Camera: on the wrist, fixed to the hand. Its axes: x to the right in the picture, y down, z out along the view.
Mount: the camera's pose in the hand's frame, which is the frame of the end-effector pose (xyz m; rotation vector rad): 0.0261 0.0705 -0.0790 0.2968 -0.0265 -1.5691
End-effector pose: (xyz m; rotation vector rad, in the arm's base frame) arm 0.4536 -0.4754 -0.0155 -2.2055 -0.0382 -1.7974
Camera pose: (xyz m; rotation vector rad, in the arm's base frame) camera 0.3984 -0.5663 0.0087 1.4087 1.7391 1.4514
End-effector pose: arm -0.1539 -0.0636 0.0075 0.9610 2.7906 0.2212
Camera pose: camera -0.1495 0.0012 0.0951 -1.2600 2.6605 -0.4202
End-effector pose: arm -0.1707 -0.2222 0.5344 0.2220 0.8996 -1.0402
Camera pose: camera -0.1502 -0.1588 0.4481 -0.3481 0.8101 -2.6159
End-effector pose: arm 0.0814 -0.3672 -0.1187 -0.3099 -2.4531 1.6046
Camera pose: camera 0.0828 -0.2631 -0.1510 1.3069 -1.4337 1.0405
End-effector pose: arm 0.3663 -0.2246 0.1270 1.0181 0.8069 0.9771
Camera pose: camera 0.2859 -0.1614 0.1649 0.3530 1.3683 -0.5122
